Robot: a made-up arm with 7 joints. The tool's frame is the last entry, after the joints. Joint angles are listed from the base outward. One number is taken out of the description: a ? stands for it. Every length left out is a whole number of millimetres.
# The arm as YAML. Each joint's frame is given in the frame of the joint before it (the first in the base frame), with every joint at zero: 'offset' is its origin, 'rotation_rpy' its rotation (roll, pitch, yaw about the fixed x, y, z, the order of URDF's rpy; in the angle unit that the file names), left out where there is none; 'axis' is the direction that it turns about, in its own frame. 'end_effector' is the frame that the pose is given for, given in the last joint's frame.
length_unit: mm
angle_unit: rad
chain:
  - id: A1
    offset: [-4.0, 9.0, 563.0]
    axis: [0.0, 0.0, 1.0]
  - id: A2
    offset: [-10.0, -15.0, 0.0]
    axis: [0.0, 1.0, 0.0]
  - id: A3
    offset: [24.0, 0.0, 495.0]
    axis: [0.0, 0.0, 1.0]
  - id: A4
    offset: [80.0, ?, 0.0]
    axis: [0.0, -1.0, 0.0]
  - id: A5
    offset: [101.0, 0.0, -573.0]
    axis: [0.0, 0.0, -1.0]
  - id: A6
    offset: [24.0, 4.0, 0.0]
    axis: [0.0, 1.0, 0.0]
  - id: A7
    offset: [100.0, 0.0, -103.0]
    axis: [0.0, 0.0, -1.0]
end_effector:
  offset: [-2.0, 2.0, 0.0]
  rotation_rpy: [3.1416, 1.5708, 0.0]
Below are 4 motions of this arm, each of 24 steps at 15 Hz.
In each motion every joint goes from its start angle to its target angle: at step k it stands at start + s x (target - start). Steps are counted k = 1, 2, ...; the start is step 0. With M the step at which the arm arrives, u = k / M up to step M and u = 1 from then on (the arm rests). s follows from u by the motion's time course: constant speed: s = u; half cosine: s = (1 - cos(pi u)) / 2; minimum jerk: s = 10 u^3 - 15 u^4 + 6 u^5.
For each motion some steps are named. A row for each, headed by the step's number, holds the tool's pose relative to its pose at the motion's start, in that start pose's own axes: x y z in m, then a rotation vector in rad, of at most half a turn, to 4 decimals.
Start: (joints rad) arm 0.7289 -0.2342 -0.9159 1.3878 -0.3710 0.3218 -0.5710
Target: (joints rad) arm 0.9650 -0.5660 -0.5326 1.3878 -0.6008 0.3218 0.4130
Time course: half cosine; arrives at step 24
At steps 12, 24:
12: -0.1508 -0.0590 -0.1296 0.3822 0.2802 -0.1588
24: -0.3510 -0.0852 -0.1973 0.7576 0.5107 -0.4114

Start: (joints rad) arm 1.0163 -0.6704 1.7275 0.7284 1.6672 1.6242 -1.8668
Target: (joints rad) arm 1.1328 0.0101 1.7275 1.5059 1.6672 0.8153 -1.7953
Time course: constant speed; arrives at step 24
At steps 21, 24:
21: -0.2602 -0.1292 -0.4940 -0.5119 0.5912 0.3799
24: -0.3415 -0.1586 -0.5301 -0.5287 0.7239 0.4491

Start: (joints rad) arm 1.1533 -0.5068 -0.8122 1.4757 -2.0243 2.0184 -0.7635
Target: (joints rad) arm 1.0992 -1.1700 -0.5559 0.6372 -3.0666 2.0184 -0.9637
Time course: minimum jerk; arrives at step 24
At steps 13, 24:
13: 0.0087 -0.1334 0.0551 0.0634 -0.0868 0.4491
24: -0.0203 -0.2684 0.1425 0.2881 -0.1960 0.7611

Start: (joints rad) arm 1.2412 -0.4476 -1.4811 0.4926 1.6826 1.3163 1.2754
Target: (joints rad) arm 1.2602 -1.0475 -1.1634 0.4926 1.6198 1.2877 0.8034
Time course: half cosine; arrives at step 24
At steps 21, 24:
21: 0.0912 0.1999 0.0756 -0.5272 -0.2787 0.5705
24: 0.0909 0.2093 0.0797 -0.5508 -0.2966 0.5895

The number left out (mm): 54.0
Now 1 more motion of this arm.
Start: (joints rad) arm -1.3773 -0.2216 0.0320 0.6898 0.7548 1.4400 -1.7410
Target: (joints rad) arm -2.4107 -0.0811 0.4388 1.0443 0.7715 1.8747 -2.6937
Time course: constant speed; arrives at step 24
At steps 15, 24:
15: -0.2093 0.0069 0.1066 -0.4278 0.1615 0.1398
24: -0.3285 -0.0363 0.1914 -0.7078 0.2271 0.2799

